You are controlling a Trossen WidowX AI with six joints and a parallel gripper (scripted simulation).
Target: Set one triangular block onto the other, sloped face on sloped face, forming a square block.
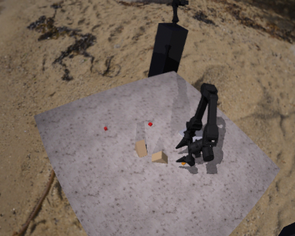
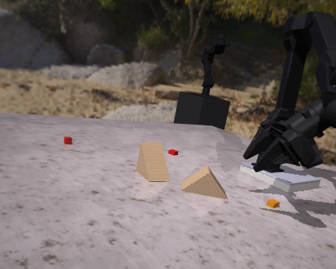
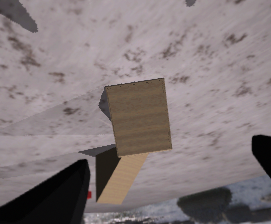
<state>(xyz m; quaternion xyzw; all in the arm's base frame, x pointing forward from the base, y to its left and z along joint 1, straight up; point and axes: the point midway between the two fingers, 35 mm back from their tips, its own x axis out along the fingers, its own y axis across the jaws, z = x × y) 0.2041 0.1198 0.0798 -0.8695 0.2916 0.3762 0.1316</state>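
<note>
Now: gripper tip 70 mm above the small orange cube, 50 mm past it and 40 mm to the right of it. Also, from my gripper tip: small red cube (390 mm to the right, 230 mm ahead, 70 mm below).
</note>
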